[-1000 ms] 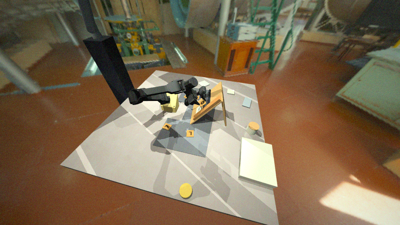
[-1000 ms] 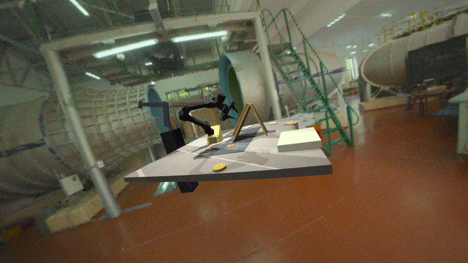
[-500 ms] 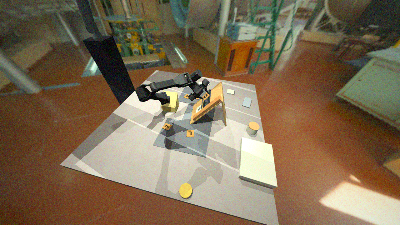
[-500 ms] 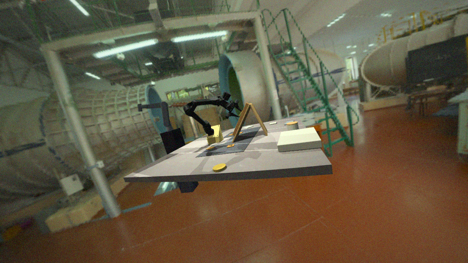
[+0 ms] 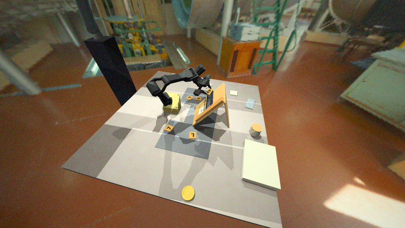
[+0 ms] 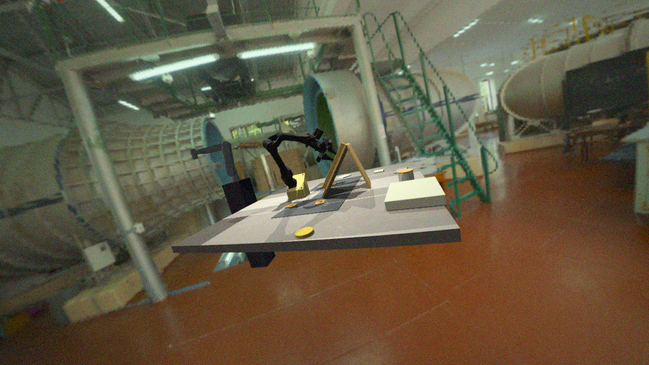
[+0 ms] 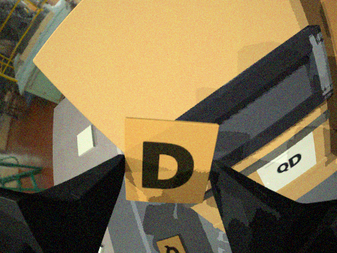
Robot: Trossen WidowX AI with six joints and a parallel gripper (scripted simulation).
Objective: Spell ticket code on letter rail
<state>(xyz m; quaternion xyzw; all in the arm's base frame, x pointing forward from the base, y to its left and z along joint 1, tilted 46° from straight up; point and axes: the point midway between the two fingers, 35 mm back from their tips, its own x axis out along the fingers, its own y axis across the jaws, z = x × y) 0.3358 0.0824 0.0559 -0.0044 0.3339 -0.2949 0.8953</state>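
My gripper tip is now 13 cm above the white ticket, 9 cm to the left of it and 5 cm past it. The rest, counted from my gripper tip: mat: 22 cm below, 14 cm behind, 5 cm to the right; then cream block: 46 cm to the right, 36 cm ahead, 20 cm below; then yellow disc: 67 cm to the right, 21 cm below, 8 cm behind.
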